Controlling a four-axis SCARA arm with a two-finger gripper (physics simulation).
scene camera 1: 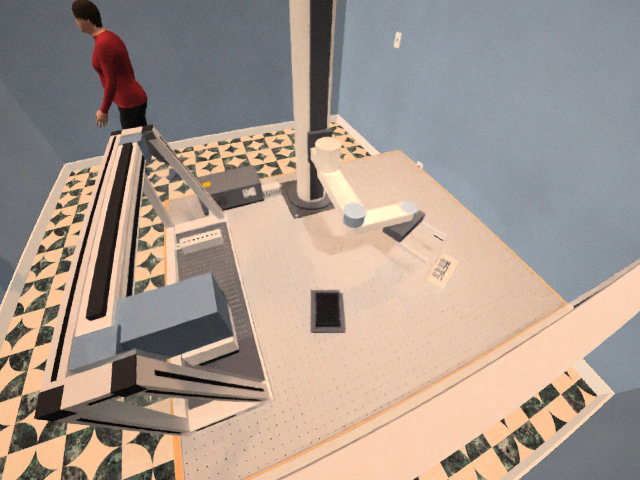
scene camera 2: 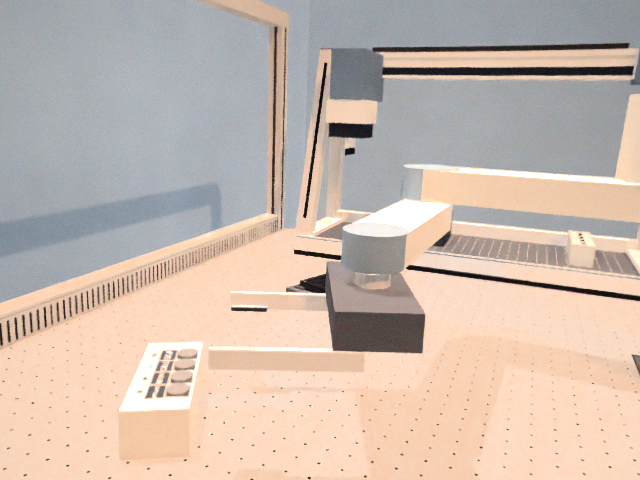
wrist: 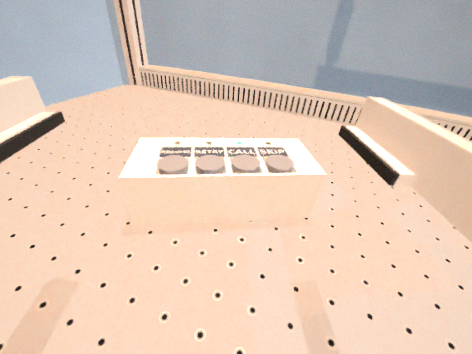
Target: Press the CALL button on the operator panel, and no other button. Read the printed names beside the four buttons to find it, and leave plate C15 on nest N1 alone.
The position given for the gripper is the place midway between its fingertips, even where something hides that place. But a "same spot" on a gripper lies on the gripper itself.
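Gripper: visible in the wrist view [206,106], in scene camera 1 and in scene camera 2. On the gripper, [scene camera 1: 444,234] and [scene camera 2: 219,357] are one and the same spot.
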